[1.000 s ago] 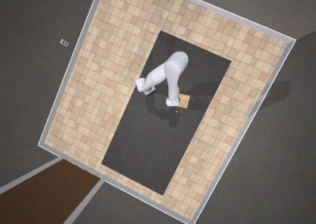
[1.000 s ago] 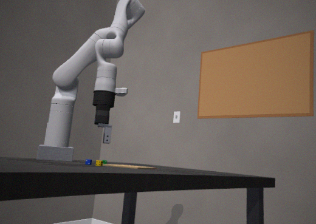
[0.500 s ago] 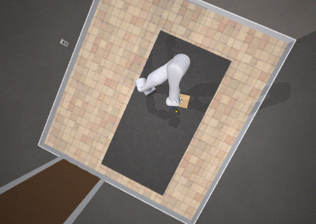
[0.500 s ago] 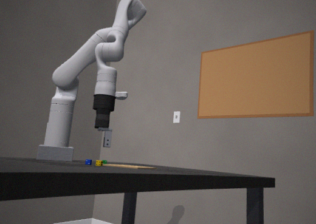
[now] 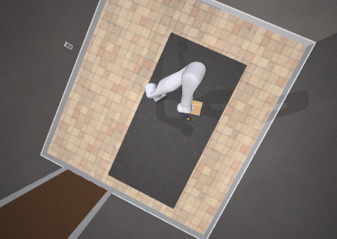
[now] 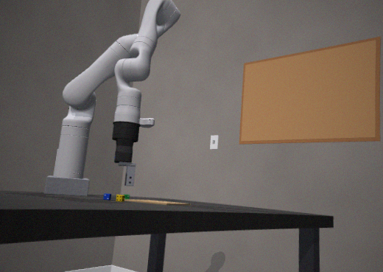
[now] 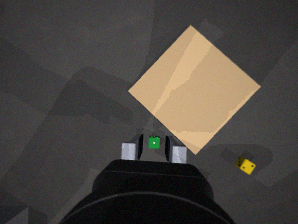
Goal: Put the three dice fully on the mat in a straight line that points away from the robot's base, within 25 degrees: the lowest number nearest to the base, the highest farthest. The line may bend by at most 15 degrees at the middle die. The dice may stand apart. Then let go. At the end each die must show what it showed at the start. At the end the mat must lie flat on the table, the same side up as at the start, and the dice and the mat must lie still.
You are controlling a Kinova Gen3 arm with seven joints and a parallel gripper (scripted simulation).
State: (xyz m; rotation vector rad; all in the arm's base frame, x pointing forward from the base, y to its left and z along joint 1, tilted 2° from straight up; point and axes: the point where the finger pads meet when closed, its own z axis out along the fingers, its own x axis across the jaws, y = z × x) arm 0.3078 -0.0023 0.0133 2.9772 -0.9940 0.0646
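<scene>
The green die lies 50 mm below my hand. From my hand the other things lie so: blue die: 20 mm ahead, 90 mm to the right, 50 mm below; then mat: 90 mm ahead, 30 mm to the left, 60 mm below; then yellow die: 90 mm ahead, 100 mm to the right, 50 mm below.
</scene>
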